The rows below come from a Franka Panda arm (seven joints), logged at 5 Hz.
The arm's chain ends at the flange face. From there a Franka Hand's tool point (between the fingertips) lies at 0.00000 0.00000 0.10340 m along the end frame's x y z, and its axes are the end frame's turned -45 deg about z.
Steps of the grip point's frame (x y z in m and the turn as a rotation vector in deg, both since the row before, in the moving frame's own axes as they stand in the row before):
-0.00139, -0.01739, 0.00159, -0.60, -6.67, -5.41
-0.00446, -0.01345, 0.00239, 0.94, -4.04, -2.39
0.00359, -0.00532, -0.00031, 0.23, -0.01, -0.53
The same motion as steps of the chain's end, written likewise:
-0.00600, -0.02092, 0.00229, -5.14, -4.29, -5.41
-0.00640, -0.01044, 0.00266, -2.19, -3.52, -2.39
-0.00092, -0.00602, -0.00031, 0.16, -0.17, -0.53

